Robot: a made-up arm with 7 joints. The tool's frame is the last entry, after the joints. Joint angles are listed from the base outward.
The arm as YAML. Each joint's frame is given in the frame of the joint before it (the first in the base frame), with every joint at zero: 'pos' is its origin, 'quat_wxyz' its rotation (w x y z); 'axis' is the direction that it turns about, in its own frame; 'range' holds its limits. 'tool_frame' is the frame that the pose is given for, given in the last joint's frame.
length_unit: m
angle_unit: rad
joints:
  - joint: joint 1
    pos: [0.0, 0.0, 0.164]
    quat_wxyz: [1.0, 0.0, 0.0, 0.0]
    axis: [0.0, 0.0, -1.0]
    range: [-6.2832, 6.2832]
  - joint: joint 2
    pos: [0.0, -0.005, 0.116]
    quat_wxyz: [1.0, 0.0, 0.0, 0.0]
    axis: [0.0, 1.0, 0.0]
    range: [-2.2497, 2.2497]
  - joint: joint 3
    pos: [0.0, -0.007, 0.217]
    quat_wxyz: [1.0, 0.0, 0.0, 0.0]
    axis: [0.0, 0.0, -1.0]
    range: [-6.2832, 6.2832]
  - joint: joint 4
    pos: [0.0, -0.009, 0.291]
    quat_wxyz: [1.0, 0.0, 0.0, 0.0]
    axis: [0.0, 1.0, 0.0]
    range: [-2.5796, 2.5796]
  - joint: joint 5
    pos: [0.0, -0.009, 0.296]
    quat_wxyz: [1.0, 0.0, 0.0, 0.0]
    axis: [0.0, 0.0, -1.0]
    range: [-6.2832, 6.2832]
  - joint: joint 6
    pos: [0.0, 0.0, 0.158]
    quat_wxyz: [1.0, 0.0, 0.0, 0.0]
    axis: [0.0, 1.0, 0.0]
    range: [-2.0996, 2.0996]
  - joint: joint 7
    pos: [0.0, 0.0, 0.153]
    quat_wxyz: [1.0, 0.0, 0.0, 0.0]
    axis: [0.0, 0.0, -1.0]
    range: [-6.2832, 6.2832]
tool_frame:
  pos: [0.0, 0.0, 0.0]
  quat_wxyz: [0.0, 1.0, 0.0, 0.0]
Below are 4 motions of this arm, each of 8 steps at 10 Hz.
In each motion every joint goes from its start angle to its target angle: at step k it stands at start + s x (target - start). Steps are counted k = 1, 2, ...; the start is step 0. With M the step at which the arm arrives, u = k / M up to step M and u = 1 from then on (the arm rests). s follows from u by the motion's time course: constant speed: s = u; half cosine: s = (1 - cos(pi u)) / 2; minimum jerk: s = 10 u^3 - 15 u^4 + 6 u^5.
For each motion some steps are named. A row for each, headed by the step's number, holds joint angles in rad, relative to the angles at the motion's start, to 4 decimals.
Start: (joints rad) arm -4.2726 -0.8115 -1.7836 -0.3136 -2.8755 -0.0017 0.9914
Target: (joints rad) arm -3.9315 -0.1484 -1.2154 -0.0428 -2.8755 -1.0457 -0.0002
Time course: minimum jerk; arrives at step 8
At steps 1, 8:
1: 0.0055 0.0106 0.0091 0.0043 0.0000 -0.0168 -0.0159
8: 0.3411 0.6631 0.5682 0.2708 0.0000 -1.0440 -0.9916

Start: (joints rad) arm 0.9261 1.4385 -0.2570 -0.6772 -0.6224 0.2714 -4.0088
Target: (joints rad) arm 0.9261 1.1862 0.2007 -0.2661 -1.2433 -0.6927 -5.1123
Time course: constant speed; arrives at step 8
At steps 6, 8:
6: 0.0000 -0.1892 0.3433 0.3083 -0.4657 -0.7231 -0.8276
8: 0.0000 -0.2523 0.4577 0.4111 -0.6209 -0.9641 -1.1035

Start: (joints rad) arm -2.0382 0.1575 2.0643 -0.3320 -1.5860 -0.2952 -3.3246
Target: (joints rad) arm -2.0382 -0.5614 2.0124 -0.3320 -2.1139 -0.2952 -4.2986
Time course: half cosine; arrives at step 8
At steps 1, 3, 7, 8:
1: 0.0000 -0.0274 -0.0020 0.0000 -0.0201 0.0000 -0.0371
3: 0.0000 -0.2219 -0.0160 0.0000 -0.1629 0.0000 -0.3006
7: 0.0000 -0.6915 -0.0499 0.0000 -0.5078 0.0000 -0.9369
8: 0.0000 -0.7189 -0.0519 0.0000 -0.5279 0.0000 -0.9740

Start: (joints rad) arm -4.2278 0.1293 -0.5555 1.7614 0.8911 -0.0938 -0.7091
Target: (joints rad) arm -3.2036 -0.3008 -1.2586 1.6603 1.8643 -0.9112 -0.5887
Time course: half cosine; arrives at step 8
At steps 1, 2, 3, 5, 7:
1: 0.0390 -0.0164 -0.0268 -0.0038 0.0370 -0.0311 0.0046
2: 0.1500 -0.0630 -0.1030 -0.0148 0.1425 -0.1197 0.0176
3: 0.3161 -0.1328 -0.2170 -0.0312 0.3004 -0.2523 0.0372
5: 0.7081 -0.2973 -0.4861 -0.0699 0.6728 -0.5651 0.0832
7: 0.9852 -0.4137 -0.6763 -0.0973 0.9362 -0.7863 0.1158

